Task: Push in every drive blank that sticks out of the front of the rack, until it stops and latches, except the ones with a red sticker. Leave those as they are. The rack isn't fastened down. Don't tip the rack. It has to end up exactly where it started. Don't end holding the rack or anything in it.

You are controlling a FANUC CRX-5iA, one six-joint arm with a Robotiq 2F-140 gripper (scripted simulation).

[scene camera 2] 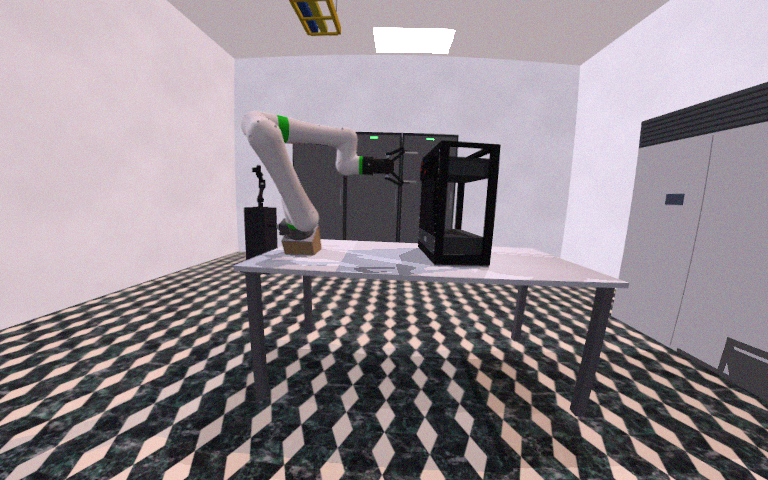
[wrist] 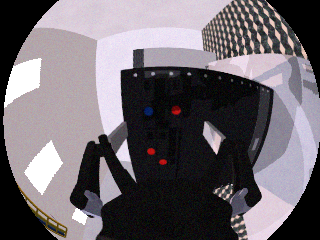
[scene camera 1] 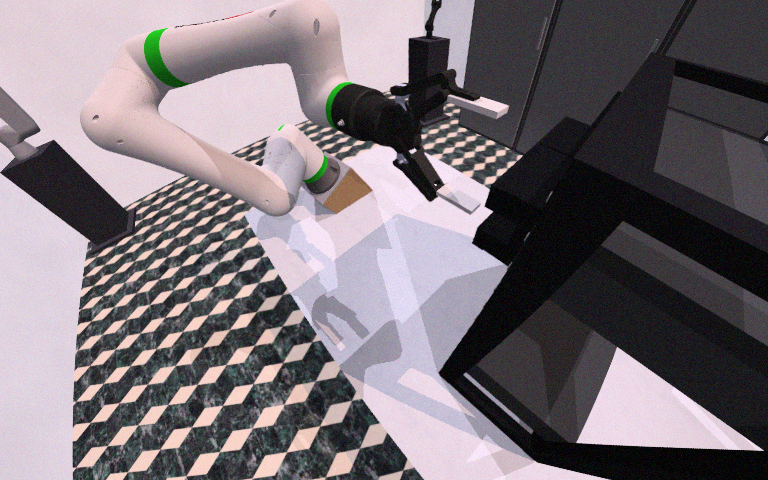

Labels:
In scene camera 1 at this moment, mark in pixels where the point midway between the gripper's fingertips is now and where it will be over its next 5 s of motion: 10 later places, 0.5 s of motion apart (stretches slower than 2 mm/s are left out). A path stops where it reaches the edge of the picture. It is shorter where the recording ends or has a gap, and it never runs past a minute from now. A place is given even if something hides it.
The gripper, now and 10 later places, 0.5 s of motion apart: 487, 167; 503, 175; 496, 168; 479, 155; 505, 168; 511, 171; 517, 174; 524, 176; 532, 181; 535, 182; 537, 184

